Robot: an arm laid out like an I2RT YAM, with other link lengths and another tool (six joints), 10 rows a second.
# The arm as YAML. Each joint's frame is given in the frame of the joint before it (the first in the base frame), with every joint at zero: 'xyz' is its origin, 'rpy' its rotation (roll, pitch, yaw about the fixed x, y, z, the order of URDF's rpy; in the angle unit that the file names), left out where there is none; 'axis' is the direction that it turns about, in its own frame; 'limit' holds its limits. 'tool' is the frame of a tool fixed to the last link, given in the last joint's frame.
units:
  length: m
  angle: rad
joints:
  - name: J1
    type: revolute
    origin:
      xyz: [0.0, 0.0, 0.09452]
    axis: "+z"
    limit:
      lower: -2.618
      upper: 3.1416
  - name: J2
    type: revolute
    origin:
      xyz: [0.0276, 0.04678, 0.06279]
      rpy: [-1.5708, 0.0, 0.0]
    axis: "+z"
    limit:
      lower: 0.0
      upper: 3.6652
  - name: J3
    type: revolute
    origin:
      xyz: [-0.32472, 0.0, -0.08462]
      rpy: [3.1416, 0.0, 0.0]
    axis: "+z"
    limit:
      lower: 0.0
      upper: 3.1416
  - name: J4
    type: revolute
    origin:
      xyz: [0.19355, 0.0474, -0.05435]
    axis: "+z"
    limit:
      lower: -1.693
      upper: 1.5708
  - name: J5
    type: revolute
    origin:
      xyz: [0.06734, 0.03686, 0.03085]
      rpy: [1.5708, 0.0, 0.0]
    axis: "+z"
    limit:
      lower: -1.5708
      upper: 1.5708
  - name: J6
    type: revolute
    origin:
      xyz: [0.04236, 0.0, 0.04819]
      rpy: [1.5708, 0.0, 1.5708]
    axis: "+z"
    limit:
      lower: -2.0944
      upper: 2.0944
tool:
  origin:
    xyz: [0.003, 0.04, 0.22]
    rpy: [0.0, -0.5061, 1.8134]
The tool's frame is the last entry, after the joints.
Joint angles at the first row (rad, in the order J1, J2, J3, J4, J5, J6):
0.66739 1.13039 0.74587 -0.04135 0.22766 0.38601
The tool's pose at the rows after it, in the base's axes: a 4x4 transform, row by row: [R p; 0 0 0 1], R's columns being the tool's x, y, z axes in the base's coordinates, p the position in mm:
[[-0.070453 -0.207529 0.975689 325.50], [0.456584 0.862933 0.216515 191.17], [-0.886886 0.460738 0.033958 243.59], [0 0 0 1]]
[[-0.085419 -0.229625 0.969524 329.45], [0.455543 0.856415 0.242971 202.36], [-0.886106 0.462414 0.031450 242.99], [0 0 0 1]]
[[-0.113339 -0.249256 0.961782 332.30], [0.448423 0.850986 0.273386 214.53], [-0.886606 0.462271 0.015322 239.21], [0 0 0 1]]
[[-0.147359 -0.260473 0.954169 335.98], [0.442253 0.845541 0.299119 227.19], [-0.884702 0.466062 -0.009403 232.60], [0 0 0 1]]
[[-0.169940 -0.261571 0.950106 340.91], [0.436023 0.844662 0.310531 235.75], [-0.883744 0.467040 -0.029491 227.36], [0 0 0 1]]
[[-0.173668 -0.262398 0.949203 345.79], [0.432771 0.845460 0.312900 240.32], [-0.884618 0.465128 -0.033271 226.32], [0 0 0 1]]
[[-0.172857 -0.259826 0.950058 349.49], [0.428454 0.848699 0.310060 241.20], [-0.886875 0.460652 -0.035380 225.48], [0 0 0 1]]
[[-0.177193 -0.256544 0.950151 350.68], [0.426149 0.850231 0.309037 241.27], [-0.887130 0.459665 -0.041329 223.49], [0 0 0 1]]
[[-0.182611 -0.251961 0.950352 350.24], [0.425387 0.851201 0.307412 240.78], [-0.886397 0.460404 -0.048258 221.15], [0 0 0 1]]
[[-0.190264 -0.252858 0.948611 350.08], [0.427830 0.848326 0.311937 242.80], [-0.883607 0.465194 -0.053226 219.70], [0 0 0 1]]
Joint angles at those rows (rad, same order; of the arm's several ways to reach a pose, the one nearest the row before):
0.66803 1.16284 0.75602 -0.01264 0.18610 0.36651
0.66741 1.19650 0.76752 0.00957 0.15954 0.35753
0.66722 1.23733 0.78733 0.01673 0.12829 0.34989
0.66636 1.28728 0.80960 0.02297 0.09767 0.34976
0.66537 1.33035 0.83329 0.02384 0.08229 0.35128
0.66599 1.35538 0.84930 0.02871 0.08084 0.34976
0.66420 1.36941 0.85894 0.02966 0.08358 0.34667
0.66115 1.37711 0.86209 0.02828 0.08122 0.34667
0.65981 1.37981 0.86058 0.02605 0.07995 0.34973
0.65807 1.38594 0.86151 0.02822 0.07113 0.35281

